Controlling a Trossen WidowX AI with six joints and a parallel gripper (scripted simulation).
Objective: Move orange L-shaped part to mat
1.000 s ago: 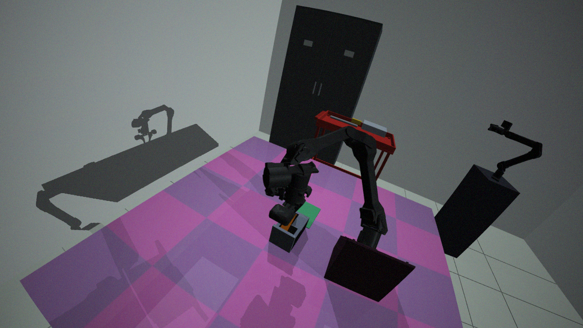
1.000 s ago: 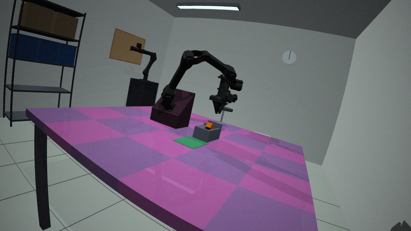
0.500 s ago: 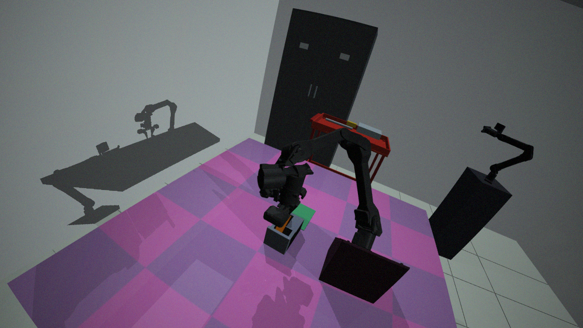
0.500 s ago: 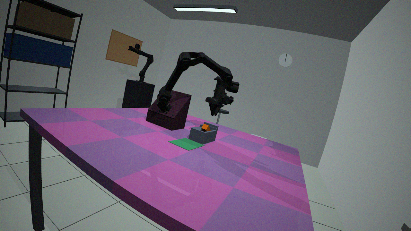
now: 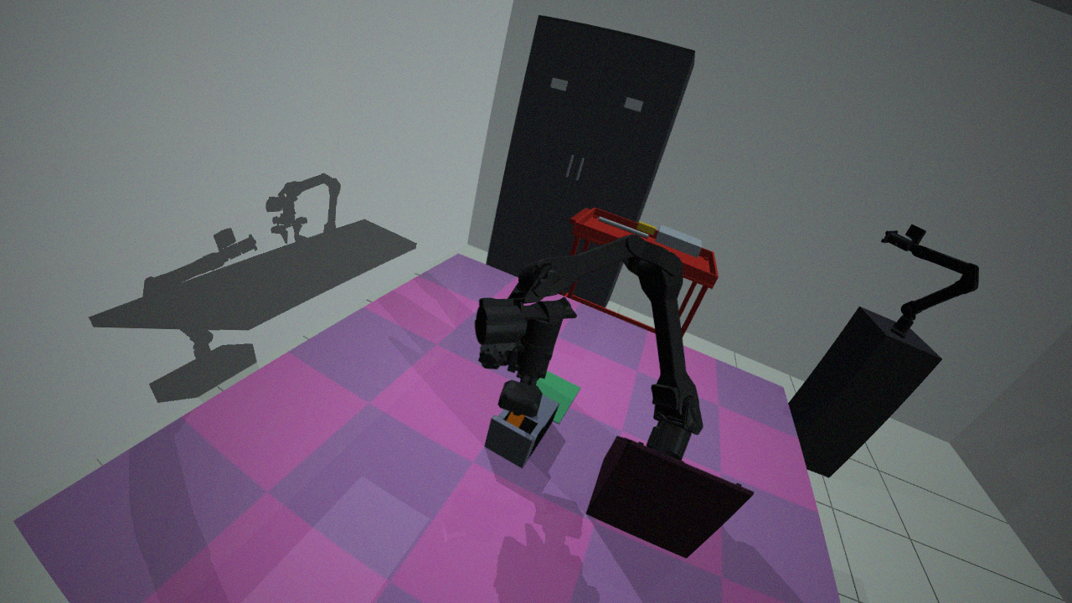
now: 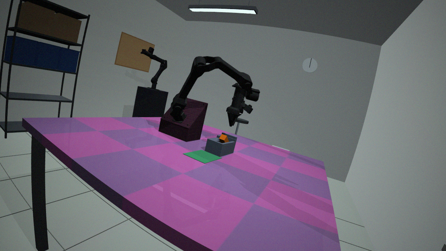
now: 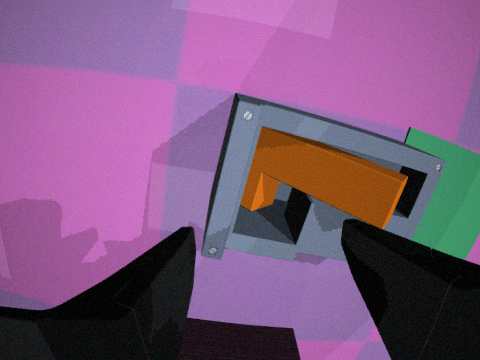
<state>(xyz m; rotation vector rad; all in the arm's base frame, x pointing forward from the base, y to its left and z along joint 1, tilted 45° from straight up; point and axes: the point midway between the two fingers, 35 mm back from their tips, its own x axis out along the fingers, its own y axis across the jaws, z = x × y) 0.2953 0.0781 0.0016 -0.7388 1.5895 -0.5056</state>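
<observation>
Now: gripper tip 10 cm above the orange L-shaped part, 3 cm to the left of it and 1 cm past it. Also, from my gripper tip: green mat (21 cm to the right, 15 cm below, 3 cm behind).
</observation>
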